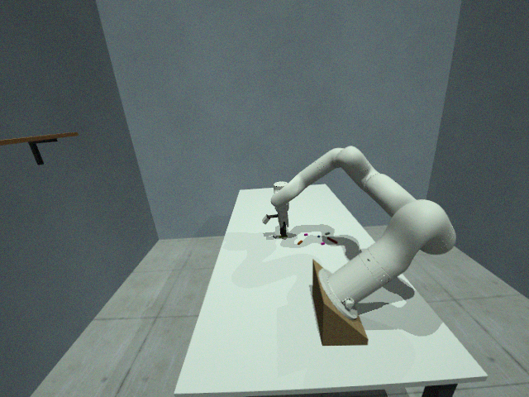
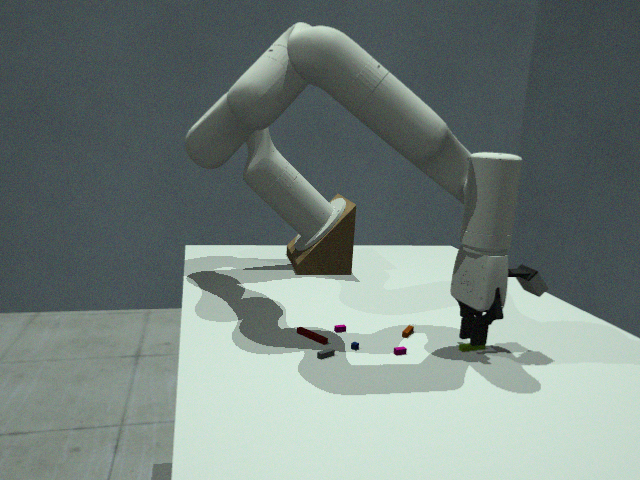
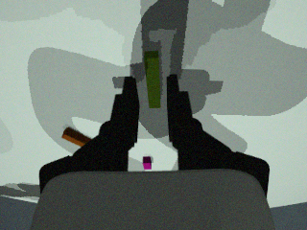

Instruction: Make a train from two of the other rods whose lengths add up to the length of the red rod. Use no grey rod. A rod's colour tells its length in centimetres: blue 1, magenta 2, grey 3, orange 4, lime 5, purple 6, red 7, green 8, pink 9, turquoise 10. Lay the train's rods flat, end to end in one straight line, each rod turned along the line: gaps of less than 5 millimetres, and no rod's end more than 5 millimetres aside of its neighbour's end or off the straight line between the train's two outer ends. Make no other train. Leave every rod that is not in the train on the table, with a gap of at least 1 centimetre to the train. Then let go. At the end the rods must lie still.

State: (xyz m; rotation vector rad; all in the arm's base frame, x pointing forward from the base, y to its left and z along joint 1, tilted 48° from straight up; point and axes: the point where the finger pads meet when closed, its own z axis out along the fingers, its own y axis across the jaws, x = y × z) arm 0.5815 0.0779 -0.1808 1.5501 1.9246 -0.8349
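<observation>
My hand is 3 cm above the lime rod. Round my hand: grey rod 27 cm to the right, 3 cm below, 2 cm ahead; orange rod 10 cm to the right, 7 cm behind, 3 cm below; blue rod 22 cm to the right, 3 cm below, 1 cm behind.
</observation>
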